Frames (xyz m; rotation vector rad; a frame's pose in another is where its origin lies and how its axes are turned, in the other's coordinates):
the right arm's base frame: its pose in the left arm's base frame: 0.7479 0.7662 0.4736 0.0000 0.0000 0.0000
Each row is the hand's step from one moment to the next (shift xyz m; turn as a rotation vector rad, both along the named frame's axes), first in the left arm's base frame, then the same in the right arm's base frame.
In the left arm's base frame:
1: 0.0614 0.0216 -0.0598 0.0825 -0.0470 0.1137
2: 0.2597 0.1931 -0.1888 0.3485 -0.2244 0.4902
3: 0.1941 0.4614 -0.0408 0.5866 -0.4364 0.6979
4: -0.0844 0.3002 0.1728 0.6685 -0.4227 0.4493
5: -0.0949 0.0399 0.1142 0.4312 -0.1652 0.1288
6: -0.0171 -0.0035 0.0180 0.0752 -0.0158 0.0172
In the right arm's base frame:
1: 0.0614 0.0216 -0.0598 0.0825 -0.0470 0.1137
2: 0.2597 0.1931 -0.1888 0.3485 -0.2244 0.4902
3: 0.1941 0.4614 -0.0408 0.5866 -0.4364 0.6979
4: -0.0844 0.3002 0.1728 0.6685 -0.4227 0.4493
5: -0.0949 0.0399 0.1142 0.4312 -0.1652 0.1288
6: -0.0171 -0.0035 0.0180 0.0752 -0.0158 0.0172

